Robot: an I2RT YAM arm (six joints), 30 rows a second.
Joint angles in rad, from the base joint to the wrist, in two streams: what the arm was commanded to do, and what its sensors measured. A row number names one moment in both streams.
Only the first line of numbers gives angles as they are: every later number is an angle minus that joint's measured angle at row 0.
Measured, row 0:
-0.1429 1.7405 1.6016 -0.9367 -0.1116 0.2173
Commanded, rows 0 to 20:
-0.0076 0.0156 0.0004 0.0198 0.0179 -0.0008
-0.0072 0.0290 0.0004 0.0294 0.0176 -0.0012
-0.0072 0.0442 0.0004 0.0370 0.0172 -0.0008
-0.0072 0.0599 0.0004 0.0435 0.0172 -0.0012
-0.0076 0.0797 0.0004 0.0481 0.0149 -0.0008
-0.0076 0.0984 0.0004 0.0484 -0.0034 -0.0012
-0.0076 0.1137 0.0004 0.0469 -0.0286 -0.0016
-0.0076 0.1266 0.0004 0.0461 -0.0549 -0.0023
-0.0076 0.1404 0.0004 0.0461 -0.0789 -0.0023
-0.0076 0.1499 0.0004 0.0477 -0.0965 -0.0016
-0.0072 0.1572 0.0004 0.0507 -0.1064 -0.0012
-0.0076 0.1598 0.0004 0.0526 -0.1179 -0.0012
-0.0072 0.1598 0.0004 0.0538 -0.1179 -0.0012
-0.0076 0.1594 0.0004 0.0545 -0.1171 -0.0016
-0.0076 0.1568 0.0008 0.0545 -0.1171 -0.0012
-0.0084 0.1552 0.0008 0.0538 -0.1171 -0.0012
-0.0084 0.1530 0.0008 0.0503 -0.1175 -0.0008
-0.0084 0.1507 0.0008 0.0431 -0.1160 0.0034
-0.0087 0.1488 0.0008 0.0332 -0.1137 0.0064
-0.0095 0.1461 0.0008 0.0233 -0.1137 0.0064
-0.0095 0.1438 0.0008 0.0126 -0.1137 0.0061
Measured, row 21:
0.0000 0.1697 -0.0004 0.0240 -0.0999 0.0019
